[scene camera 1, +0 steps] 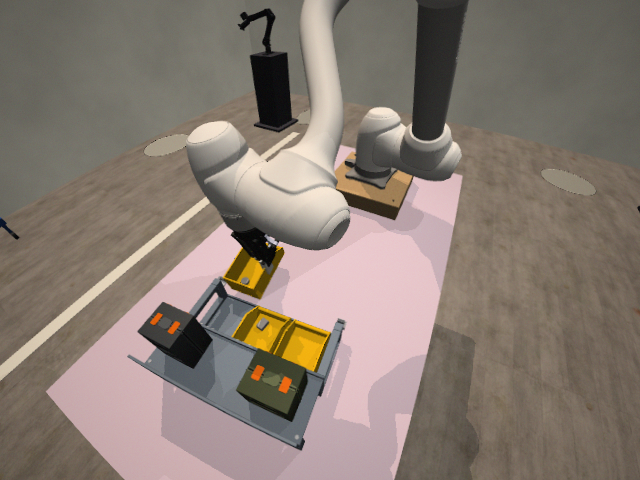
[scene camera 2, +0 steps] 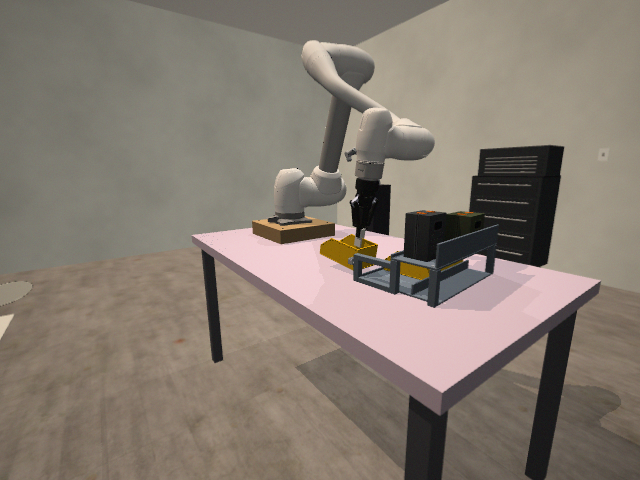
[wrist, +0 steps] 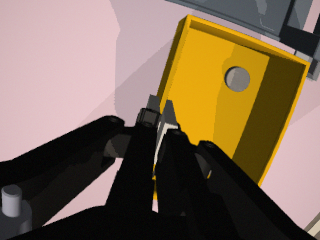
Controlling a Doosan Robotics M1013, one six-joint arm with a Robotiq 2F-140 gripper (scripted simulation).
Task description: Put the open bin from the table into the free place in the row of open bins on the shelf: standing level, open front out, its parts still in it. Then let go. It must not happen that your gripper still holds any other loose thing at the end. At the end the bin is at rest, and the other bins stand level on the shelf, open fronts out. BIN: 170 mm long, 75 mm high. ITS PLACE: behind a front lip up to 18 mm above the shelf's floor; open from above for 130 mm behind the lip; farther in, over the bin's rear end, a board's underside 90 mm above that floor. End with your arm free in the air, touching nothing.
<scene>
My gripper shows in scene camera 1, in scene camera 2 (358,246) and in the wrist view. A yellow open bin shows in scene camera 1 (243,265), in scene camera 2 and in the wrist view. One and the same spot on my gripper: (wrist: 47,178) is (scene camera 1: 268,250). The same spot on the yellow open bin: (wrist: 248,126) is (scene camera 2: 338,259).
</scene>
